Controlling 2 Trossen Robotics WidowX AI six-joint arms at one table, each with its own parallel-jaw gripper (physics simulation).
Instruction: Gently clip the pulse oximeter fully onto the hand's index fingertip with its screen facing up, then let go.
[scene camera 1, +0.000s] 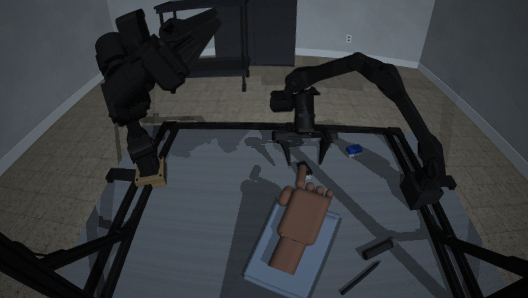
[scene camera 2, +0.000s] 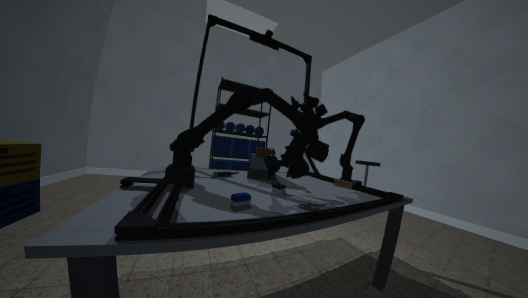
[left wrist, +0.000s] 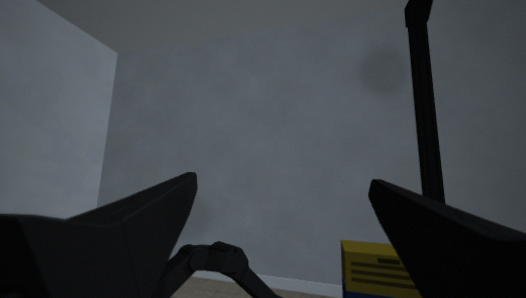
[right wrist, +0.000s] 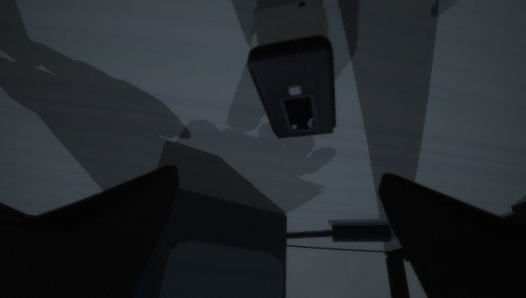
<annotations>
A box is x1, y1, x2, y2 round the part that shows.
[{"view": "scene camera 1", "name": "my right gripper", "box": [272, 110, 337, 165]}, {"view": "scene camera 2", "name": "my right gripper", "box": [263, 146, 309, 178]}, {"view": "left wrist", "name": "my left gripper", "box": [0, 172, 525, 297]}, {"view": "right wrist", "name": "my right gripper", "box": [0, 165, 525, 297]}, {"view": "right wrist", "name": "pulse oximeter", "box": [247, 0, 335, 138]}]
</annotations>
